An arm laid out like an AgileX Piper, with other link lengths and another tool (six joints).
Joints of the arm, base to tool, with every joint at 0 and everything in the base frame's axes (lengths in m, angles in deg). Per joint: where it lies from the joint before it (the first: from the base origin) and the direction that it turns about. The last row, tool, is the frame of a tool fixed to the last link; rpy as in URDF.
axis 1: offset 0 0 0.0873 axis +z
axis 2: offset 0 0 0 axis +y
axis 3: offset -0.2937 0 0.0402 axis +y
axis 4: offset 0.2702 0 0.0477 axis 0.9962 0 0.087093
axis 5: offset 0 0 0 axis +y
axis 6: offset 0.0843 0 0.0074 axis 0.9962 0 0.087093
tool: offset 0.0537 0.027 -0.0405 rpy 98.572 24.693 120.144
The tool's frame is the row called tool.
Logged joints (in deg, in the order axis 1, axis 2, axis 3, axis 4, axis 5, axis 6), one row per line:
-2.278, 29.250, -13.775, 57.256, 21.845, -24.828
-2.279, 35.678, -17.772, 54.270, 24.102, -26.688
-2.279, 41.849, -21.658, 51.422, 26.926, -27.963
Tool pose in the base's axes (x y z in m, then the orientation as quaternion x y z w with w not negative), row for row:
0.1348, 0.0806, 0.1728, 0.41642, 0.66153, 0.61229, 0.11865
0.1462, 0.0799, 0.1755, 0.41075, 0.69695, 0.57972, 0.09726
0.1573, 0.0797, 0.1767, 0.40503, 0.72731, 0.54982, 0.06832
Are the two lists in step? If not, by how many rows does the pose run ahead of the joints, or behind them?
They are in step.
